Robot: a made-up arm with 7 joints.
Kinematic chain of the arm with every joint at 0, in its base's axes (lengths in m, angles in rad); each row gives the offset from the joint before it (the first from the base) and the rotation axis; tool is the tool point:
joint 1: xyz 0 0 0.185 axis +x
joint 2: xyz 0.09 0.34 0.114 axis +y
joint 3: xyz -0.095 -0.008 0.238 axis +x
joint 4: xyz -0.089 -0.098 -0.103 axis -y
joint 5: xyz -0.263 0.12 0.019 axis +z
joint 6: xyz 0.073 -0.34 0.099 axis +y
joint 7: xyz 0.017 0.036 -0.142 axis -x
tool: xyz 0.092 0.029 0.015
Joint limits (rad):
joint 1: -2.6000..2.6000
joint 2: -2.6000..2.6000
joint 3: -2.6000..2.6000
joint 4: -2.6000..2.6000
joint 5: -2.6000..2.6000
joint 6: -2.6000..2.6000
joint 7: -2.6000..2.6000
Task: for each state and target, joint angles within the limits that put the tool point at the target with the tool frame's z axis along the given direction. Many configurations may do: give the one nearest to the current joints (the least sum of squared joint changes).
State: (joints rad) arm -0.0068 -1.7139 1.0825 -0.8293 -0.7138 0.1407 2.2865
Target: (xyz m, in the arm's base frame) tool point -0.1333 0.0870 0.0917 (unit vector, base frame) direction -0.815 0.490 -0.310
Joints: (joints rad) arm 0.1948 -0.9147 0.8990 -1.3169 -0.2301 0.3074 2.5802
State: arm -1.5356 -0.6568 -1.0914 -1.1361 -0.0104 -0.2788 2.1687
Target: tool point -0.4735 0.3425 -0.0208 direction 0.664 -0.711 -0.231
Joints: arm -1.4782 -0.7221 -1.1517 -1.2546 -0.2472 0.0073 1.6335
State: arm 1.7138 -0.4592 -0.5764 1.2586 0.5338 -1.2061 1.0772
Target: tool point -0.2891 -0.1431 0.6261 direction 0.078 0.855 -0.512
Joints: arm 1.5582 -0.4343 -0.6457 1.4300 1.0560 -1.2057 1.1209
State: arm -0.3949 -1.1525 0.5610 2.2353 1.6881 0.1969 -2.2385
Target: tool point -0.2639 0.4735 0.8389 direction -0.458 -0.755 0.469
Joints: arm 0.3605 -0.6530 1.0640 2.3550 2.2971 0.0475 -2.3025
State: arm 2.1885 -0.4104 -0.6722 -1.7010 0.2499 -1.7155 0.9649
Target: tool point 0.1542 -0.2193 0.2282 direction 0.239 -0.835 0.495
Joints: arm 1.9626 0.1556 -0.4108 -1.9026 0.4888 -1.8303 0.9648
